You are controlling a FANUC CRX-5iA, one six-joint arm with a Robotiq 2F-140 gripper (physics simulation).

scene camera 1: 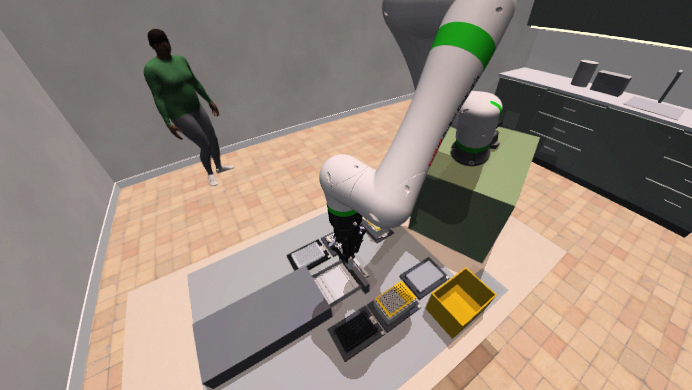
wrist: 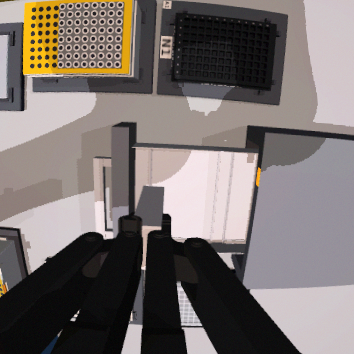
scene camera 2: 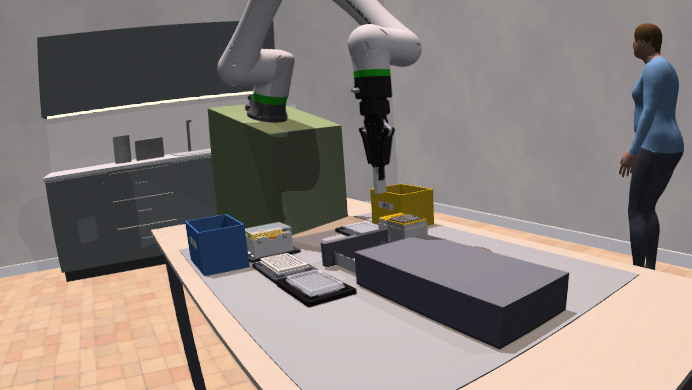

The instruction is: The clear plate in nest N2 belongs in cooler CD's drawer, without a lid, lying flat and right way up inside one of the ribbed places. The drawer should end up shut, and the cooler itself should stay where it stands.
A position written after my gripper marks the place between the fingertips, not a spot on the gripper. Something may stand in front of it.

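A nest N2 [scene camera 2: 289,289] and a clear plate [scene camera 2: 312,283] are here, and I can see a yellow-topped tip box [scene camera 1: 394,302] too. The cooler CD [scene camera 2: 496,299] appears again in the other views, as the cooler CD [scene camera 1: 238,336] and the cooler CD [wrist: 292,241]. There is also a black plate [scene camera 1: 360,328], the same black plate [wrist: 207,49] that my wrist view gives me, though scene camera 2 does not show it, hidden as it is by the cooler CD. Finally there is my gripper [scene camera 2: 380,192], which I also find as my gripper [scene camera 1: 349,266] and my gripper [wrist: 152,202].
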